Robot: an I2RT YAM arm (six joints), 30 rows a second.
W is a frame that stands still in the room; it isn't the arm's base.
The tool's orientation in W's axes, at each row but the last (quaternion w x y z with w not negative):
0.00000, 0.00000, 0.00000, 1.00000
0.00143, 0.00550, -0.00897, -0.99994
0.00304, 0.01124, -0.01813, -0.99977
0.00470, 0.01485, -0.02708, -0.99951
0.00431, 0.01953, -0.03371, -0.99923
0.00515, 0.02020, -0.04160, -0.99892
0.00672, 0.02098, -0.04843, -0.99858
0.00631, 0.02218, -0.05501, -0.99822
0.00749, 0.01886, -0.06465, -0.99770
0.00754, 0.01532, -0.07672, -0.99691
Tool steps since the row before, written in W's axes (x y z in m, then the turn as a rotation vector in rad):
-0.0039, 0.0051, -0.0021, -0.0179, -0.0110, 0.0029
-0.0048, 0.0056, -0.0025, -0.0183, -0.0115, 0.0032
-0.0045, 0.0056, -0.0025, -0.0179, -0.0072, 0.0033
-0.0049, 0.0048, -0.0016, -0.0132, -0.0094, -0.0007
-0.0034, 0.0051, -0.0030, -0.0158, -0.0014, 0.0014
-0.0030, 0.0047, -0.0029, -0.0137, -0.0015, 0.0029
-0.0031, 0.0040, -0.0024, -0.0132, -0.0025, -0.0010
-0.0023, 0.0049, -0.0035, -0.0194, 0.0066, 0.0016
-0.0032, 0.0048, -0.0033, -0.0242, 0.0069, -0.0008
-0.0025, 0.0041, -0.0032, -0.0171, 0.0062, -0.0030
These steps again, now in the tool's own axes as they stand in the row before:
0.0039, -0.0051, -0.0021, 0.0179, 0.0110, 0.0029
0.0048, -0.0057, -0.0023, 0.0183, 0.0115, 0.0032
0.0045, -0.0057, -0.0022, 0.0179, 0.0072, 0.0034
0.0049, -0.0049, -0.0012, 0.0133, 0.0092, -0.0008
0.0035, -0.0053, -0.0025, 0.0157, 0.0014, 0.0019
0.0031, -0.0050, -0.0024, 0.0136, 0.0016, 0.0033
0.0031, -0.0042, -0.0019, 0.0133, 0.0022, -0.0007
0.0024, -0.0053, -0.0028, 0.0192, -0.0066, 0.0032
0.0032, -0.0052, -0.0025, 0.0241, -0.0072, 0.0010
0.0025, -0.0046, -0.0025, 0.0171, -0.0068, -0.0015

